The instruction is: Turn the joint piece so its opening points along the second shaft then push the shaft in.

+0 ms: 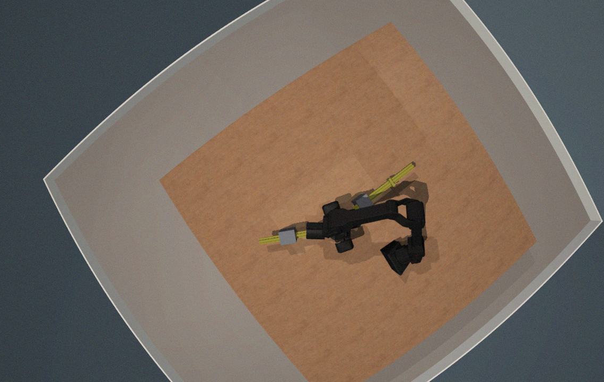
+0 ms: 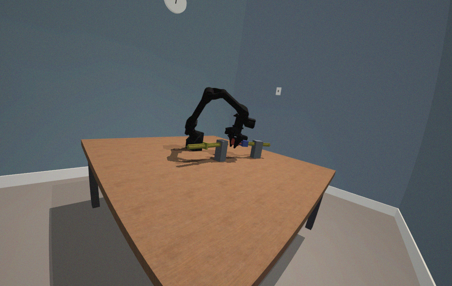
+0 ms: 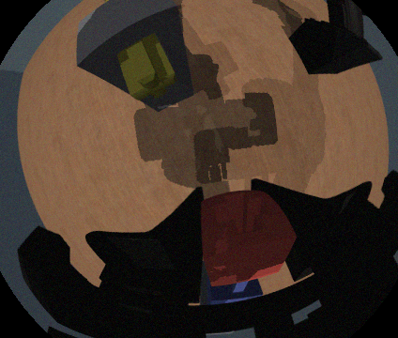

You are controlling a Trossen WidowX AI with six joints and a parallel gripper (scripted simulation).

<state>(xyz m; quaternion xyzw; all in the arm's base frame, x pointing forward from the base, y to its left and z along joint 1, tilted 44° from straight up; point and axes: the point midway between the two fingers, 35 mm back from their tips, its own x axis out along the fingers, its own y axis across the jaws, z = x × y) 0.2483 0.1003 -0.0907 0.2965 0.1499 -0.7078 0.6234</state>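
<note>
Right now the red square joint piece is 1 cm ahead of my gripper tip, 2 cm to the left of it and 4 cm above it.
</note>
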